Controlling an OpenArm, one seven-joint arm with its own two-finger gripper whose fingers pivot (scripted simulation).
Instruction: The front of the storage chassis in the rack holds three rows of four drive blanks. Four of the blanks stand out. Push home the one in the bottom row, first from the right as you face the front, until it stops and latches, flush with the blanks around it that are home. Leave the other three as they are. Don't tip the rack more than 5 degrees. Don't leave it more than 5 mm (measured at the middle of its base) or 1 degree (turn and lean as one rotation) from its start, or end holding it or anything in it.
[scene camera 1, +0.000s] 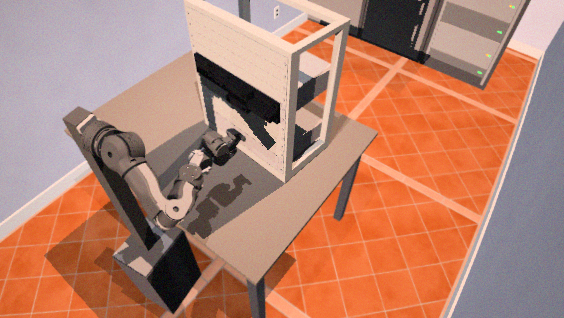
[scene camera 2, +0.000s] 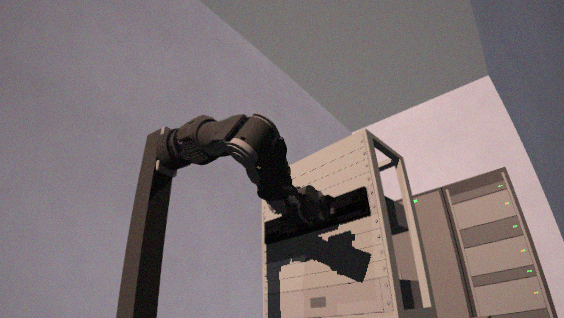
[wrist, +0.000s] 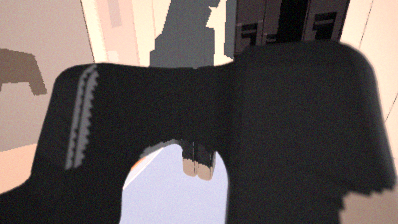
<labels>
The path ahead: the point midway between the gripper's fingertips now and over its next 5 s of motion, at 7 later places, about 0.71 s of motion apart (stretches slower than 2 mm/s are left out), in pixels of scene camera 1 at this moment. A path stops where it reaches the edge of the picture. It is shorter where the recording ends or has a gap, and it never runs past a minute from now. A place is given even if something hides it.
My gripper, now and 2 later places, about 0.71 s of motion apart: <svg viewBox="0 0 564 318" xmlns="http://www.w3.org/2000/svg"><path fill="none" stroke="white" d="M240 134L223 149L208 158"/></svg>
</labels>
